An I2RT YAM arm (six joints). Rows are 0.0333 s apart.
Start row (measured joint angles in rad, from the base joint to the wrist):
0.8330, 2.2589, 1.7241, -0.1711, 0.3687, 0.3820
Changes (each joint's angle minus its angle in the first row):
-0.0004, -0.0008, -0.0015, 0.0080, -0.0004, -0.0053
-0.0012, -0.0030, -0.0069, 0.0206, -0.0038, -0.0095
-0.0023, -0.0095, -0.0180, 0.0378, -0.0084, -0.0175
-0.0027, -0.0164, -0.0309, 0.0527, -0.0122, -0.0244
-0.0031, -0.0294, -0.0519, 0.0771, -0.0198, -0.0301
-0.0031, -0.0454, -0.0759, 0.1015, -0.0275, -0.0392
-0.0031, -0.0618, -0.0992, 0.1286, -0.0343, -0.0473
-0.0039, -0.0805, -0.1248, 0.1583, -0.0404, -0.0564
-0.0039, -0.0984, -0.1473, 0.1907, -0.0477, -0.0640
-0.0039, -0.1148, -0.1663, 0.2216, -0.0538, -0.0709
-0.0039, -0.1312, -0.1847, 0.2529, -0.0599, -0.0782
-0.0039, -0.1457, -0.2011, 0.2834, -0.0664, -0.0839
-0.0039, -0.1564, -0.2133, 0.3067, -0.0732, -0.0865
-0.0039, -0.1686, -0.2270, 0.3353, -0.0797, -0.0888
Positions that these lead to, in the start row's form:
0.8326, 2.2581, 1.7226, -0.1631, 0.3683, 0.3767
0.8318, 2.2559, 1.7172, -0.1505, 0.3649, 0.3725
0.8307, 2.2494, 1.7061, -0.1333, 0.3603, 0.3645
0.8303, 2.2425, 1.6932, -0.1184, 0.3565, 0.3576
0.8299, 2.2295, 1.6722, -0.0940, 0.3489, 0.3519
0.8299, 2.2135, 1.6482, -0.0696, 0.3412, 0.3428
0.8299, 2.1971, 1.6249, -0.0425, 0.3344, 0.3347
0.8291, 2.1784, 1.5993, -0.0128, 0.3283, 0.3256
0.8291, 2.1605, 1.5768, 0.0196, 0.3210, 0.3180
0.8291, 2.1441, 1.5578, 0.0505, 0.3149, 0.3111
0.8291, 2.1277, 1.5394, 0.0818, 0.3088, 0.3038
0.8291, 2.1132, 1.5230, 0.1123, 0.3023, 0.2981
0.8291, 2.1025, 1.5108, 0.1356, 0.2955, 0.2955
0.8291, 2.0903, 1.4971, 0.1642, 0.2890, 0.2932

